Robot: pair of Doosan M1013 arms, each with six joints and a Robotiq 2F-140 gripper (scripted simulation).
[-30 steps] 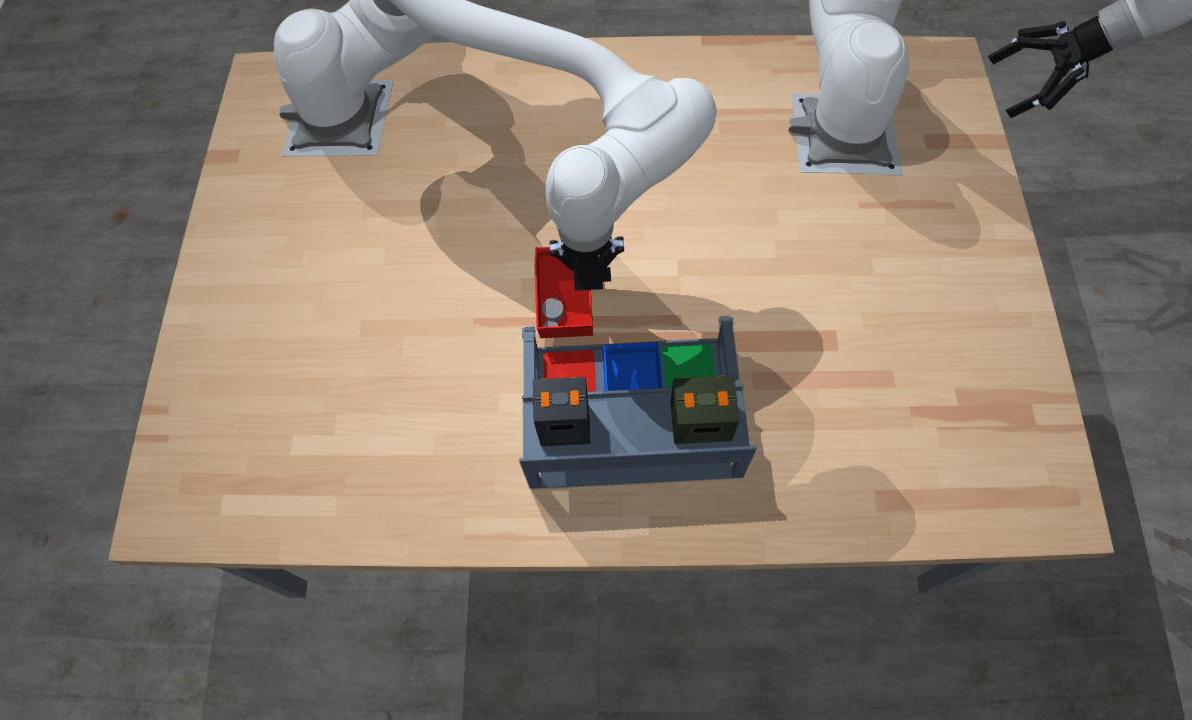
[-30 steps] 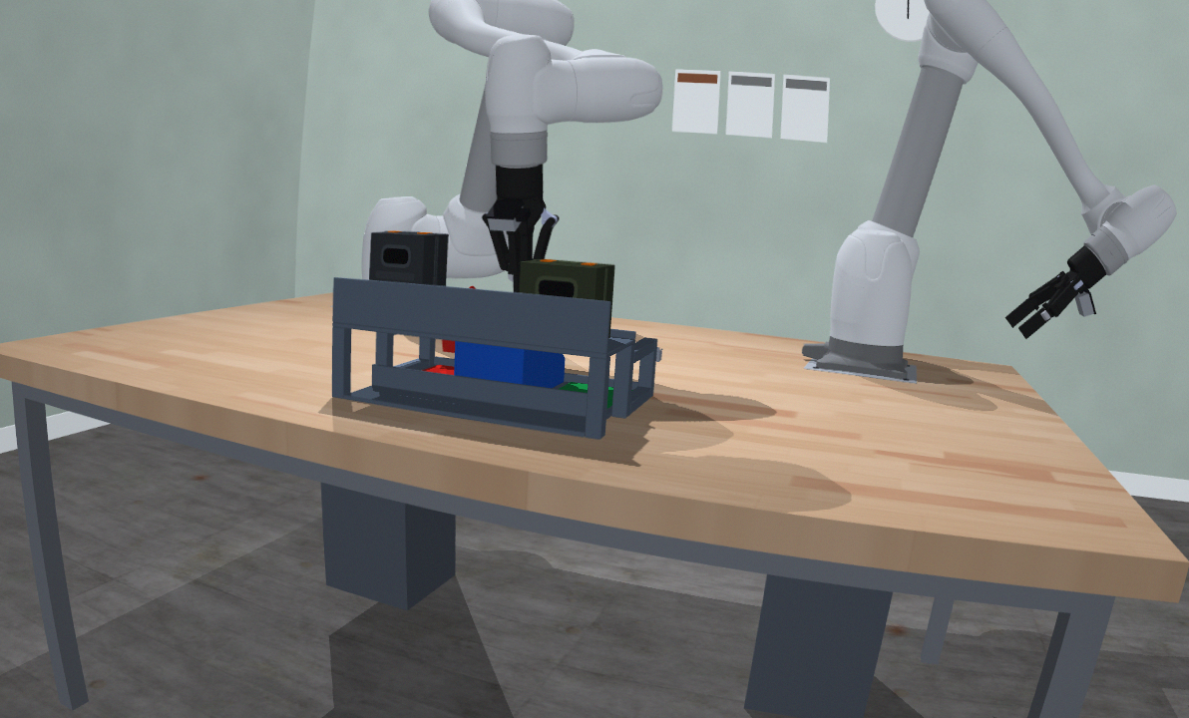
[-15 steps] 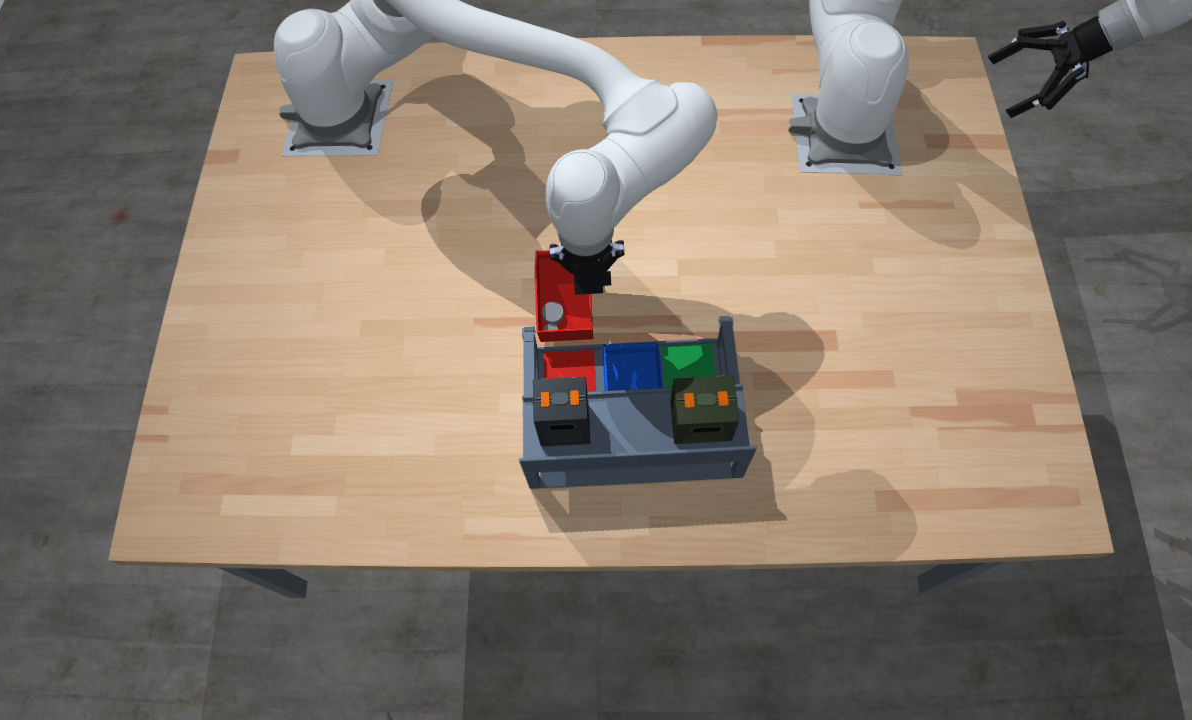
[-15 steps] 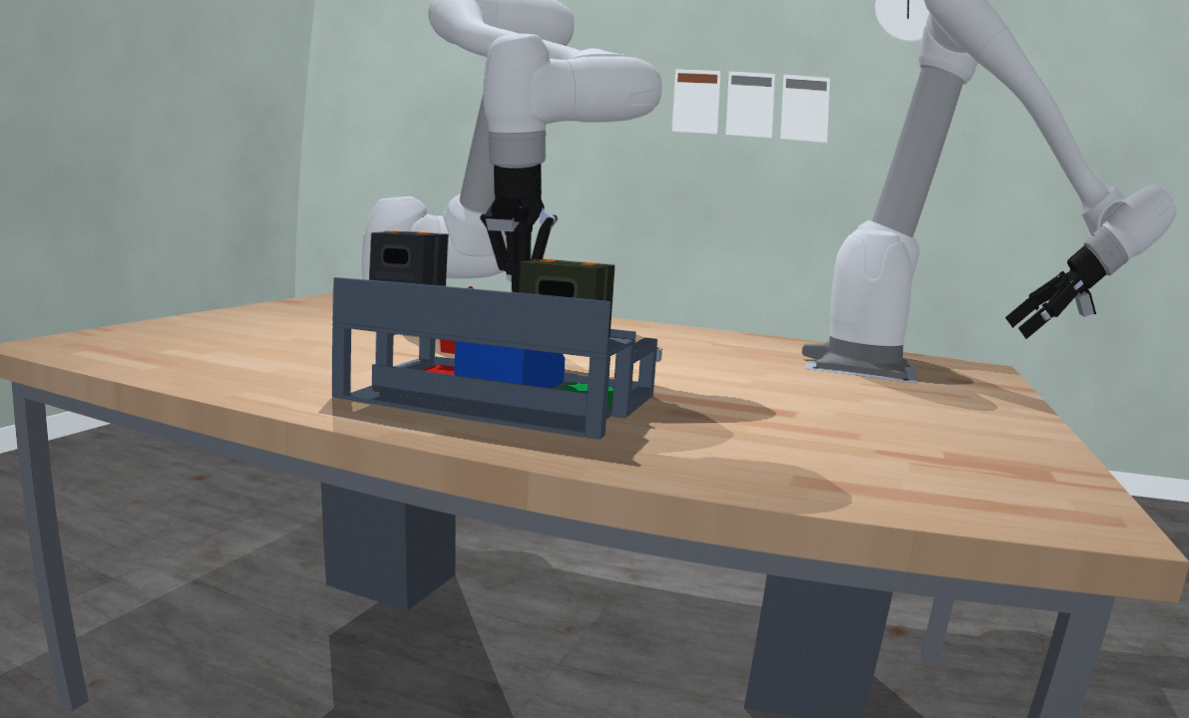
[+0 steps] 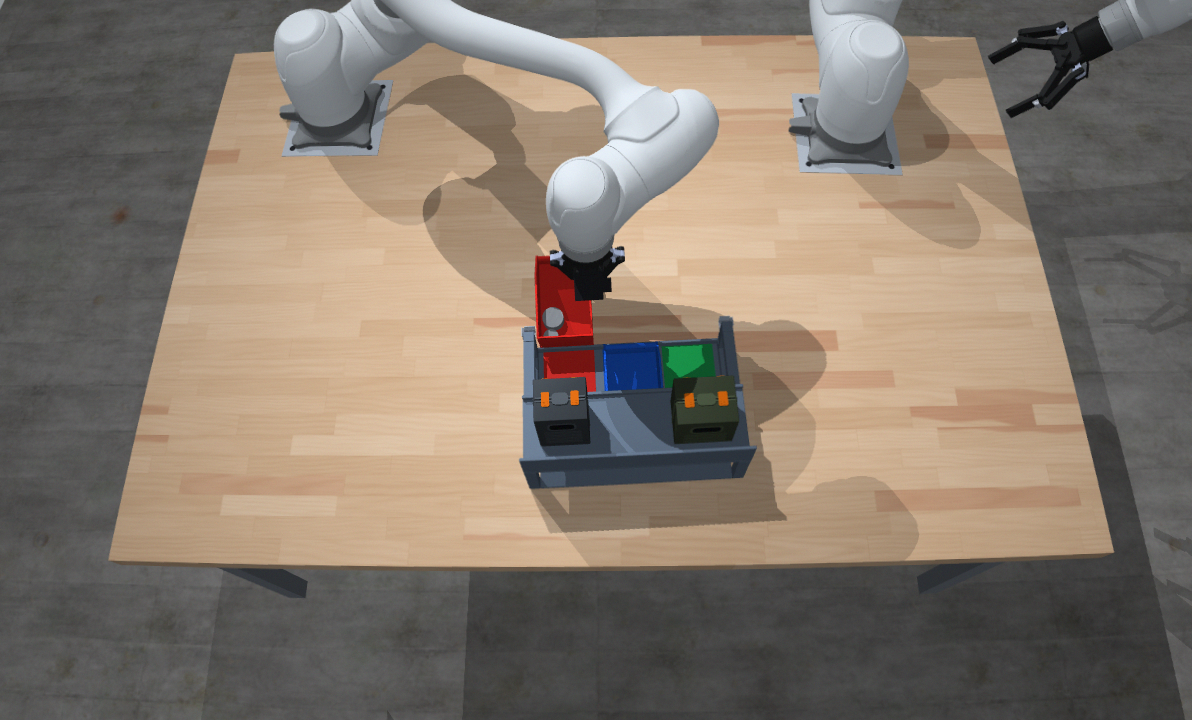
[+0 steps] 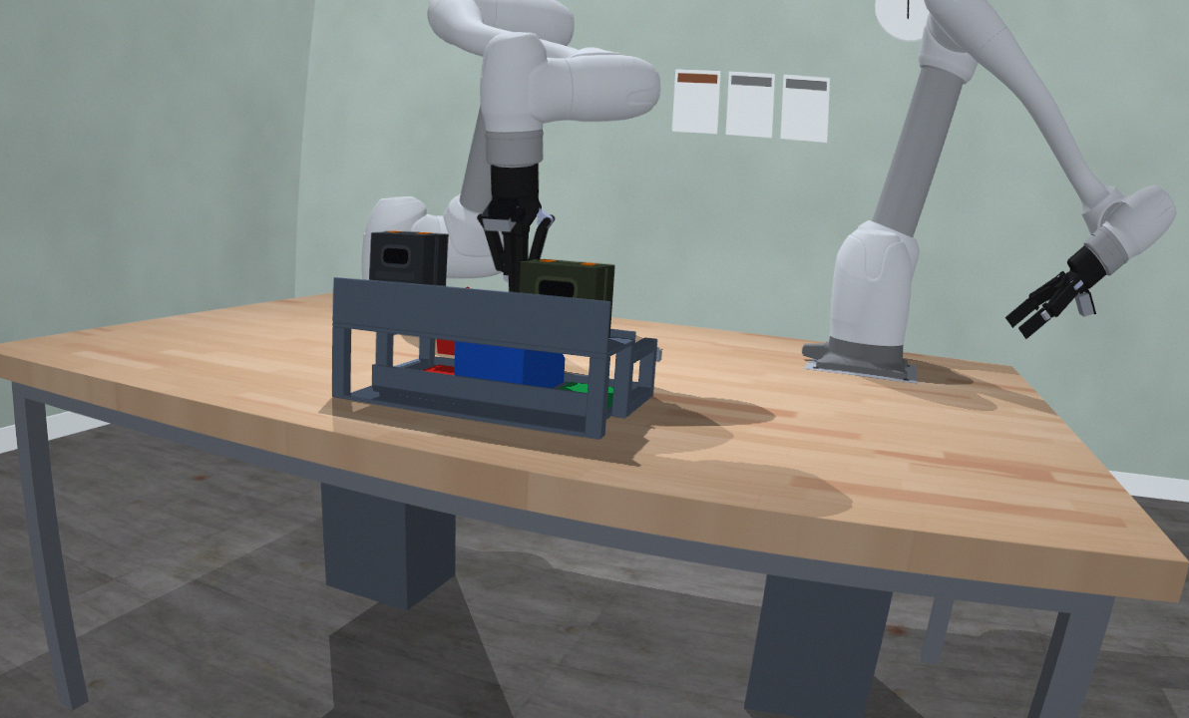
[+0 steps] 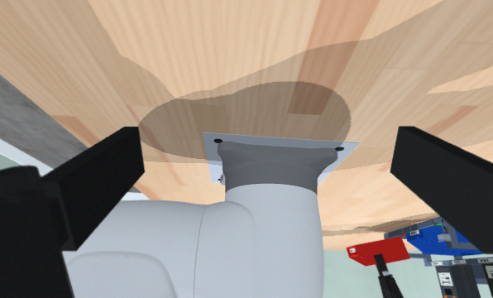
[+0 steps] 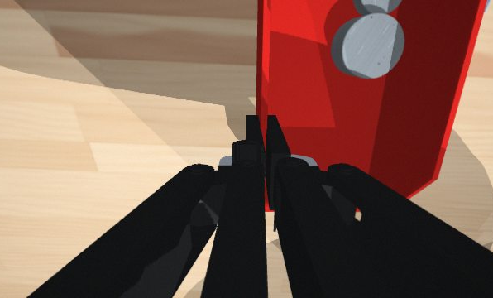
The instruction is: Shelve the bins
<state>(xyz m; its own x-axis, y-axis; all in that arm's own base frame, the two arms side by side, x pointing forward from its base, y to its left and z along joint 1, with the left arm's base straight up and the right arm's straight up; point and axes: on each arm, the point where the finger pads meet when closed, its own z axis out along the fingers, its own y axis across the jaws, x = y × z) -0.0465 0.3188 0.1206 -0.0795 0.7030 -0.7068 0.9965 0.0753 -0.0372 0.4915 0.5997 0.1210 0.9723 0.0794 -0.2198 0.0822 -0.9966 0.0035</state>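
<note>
Right now the red bin is 20 mm ahead of my right hand, 50 mm to the right of it and 40 mm below it. Round my right hand: blue bin: 170 mm ahead, 90 mm to the left, 80 mm below; grey shelf: 200 mm ahead, 90 mm to the left, 50 mm below.
</note>
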